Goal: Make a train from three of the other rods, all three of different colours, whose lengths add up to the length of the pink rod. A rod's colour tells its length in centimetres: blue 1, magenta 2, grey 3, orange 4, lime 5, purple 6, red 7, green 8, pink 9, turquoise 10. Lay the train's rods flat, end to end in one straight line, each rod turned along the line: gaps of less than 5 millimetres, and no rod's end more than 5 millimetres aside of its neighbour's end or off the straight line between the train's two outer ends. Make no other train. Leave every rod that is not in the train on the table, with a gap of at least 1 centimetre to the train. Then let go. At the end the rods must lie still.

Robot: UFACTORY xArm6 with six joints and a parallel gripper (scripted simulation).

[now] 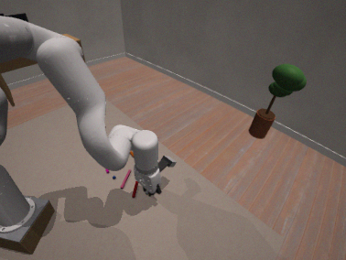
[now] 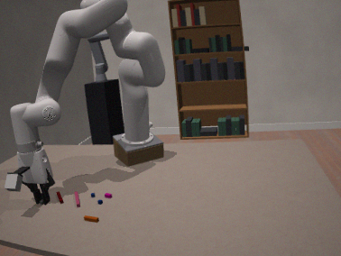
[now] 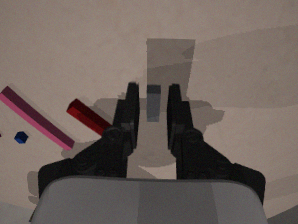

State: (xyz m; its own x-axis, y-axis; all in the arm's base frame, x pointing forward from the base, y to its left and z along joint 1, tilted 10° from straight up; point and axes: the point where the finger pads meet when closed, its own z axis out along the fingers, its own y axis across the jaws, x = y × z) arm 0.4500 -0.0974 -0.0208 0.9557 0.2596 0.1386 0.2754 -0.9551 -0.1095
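The grey rod lies 2 cm below my hand. Also, from my hand: red rod (5 cm behind, 4 cm to the left, 2 cm below); then pink rod (6 cm behind, 10 cm to the left, 2 cm below); then magenta rod (12 cm behind, 18 cm to the left, 2 cm below).
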